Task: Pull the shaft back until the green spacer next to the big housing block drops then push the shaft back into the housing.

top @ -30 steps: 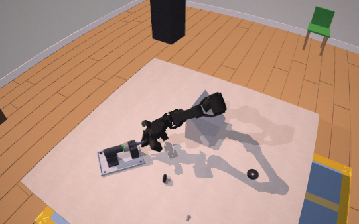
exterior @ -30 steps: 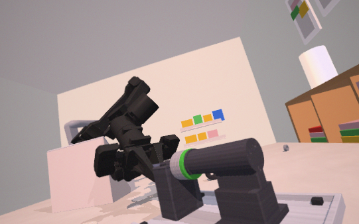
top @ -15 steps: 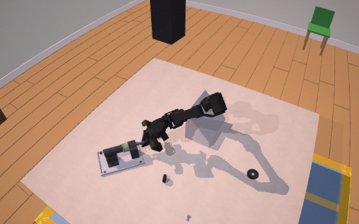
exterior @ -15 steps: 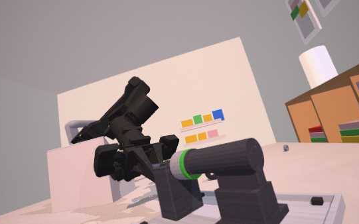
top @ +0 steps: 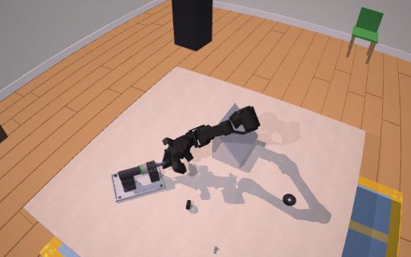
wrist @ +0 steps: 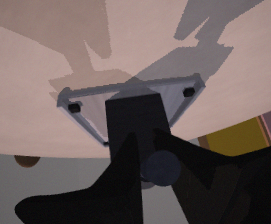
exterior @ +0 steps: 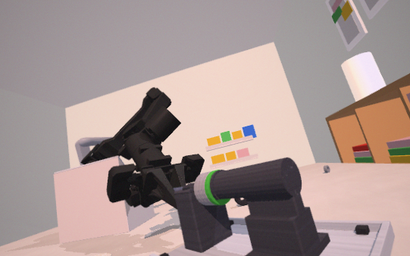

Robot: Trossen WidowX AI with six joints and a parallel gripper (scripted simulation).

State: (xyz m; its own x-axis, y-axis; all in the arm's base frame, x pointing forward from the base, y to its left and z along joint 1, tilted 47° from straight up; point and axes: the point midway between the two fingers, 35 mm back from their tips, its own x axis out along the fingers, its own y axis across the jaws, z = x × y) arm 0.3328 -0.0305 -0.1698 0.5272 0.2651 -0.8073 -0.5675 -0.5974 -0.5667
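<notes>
The shaft is 40 mm ahead of my gripper tip, 20 mm to the right of it and 20 mm above it. Round my gripper tip: green spacer: 80 mm ahead, 50 mm to the right, 20 mm above; then dark ring: 190 mm to the left, 70 mm ahead, 40 mm below.
</notes>
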